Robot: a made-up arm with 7 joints. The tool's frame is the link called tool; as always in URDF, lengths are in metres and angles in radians.
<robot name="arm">
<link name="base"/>
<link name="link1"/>
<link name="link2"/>
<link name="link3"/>
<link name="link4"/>
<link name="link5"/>
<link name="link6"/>
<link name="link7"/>
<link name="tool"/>
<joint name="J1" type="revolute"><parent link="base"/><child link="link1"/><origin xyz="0 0 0"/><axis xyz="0.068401 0.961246 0.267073"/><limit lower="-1.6" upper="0.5"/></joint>
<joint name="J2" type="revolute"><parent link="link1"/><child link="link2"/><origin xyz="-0.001 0.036 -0.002"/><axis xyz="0.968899 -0.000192 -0.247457"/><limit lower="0" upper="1.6"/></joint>
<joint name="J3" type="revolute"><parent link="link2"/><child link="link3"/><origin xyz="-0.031 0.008 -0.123"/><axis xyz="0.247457 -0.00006 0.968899"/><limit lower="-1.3" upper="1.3"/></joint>
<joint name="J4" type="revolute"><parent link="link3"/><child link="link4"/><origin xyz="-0.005 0 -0.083"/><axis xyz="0.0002 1 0.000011"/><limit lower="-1.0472" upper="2.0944"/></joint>
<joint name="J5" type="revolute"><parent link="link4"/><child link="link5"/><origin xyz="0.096 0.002 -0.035"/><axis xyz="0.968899 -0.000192 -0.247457"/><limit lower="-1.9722" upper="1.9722"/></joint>
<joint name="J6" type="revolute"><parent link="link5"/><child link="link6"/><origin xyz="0.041 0 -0.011"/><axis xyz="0.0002 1 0.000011"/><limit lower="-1.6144" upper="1.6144"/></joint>
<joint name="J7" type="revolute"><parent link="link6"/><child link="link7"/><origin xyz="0.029 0 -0.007"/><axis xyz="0.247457 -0.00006 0.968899"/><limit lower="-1.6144" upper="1.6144"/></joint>
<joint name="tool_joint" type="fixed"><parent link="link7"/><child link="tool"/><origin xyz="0 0 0" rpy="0 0.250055 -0.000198"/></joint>
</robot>
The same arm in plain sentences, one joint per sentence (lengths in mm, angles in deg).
The arm has seven revolute joints in a row. What follows holds with every joint at zero, and every direction is one of the base frame's. The first joint lies at the same point as the base frame's origin and turns about the direction (0.068403, 0.961235, 0.26711), from -91.67 to 28.65 deg. The second joint lies 1.0 mm along -x and 36.0 mm along +y and 2.0 mm along -z from the first joint and turns about the direction (0.968889, -0.0002, -0.247497), from 0.00 to 91.67 deg. The third joint lies 31.0 mm along -x and 8.0 mm along +y and 123.0 mm along -z from the second joint and turns about the direction (0.247497, -0.0001, 0.968889), from -74.48 to 74.48 deg. The fourth joint lies 5.0 mm along -x and 83.0 mm along -z from the third joint and turns about the direction (0.0002, 1, 0), from -60.00 to 120.00 deg. The fifth joint lies 96.0 mm along +x and 2.0 mm along +y and 35.0 mm along -z from the fourth joint and turns about the direction (0.968889, -0.0002, -0.247497), from -113.00 to 113.00 deg. The sixth joint lies 41.0 mm along +x and 11.0 mm along -z from the fifth joint and turns about the direction (0.0002, 1, 0), from -92.50 to 92.50 deg. The seventh joint lies 29.0 mm along +x and 7.0 mm along -z from the sixth joint and turns about the direction (0.247497, -0.0001, 0.968889), from -92.50 to 92.50 deg. The tool frame, which is the frame that the pose is given for, lies at the same point as the seventh joint; its axes are the base frame's turned by roll 0.00, pitch 14.33 and yaw -0.01 deg (as in URDF: about the fixed x, then y, then z).
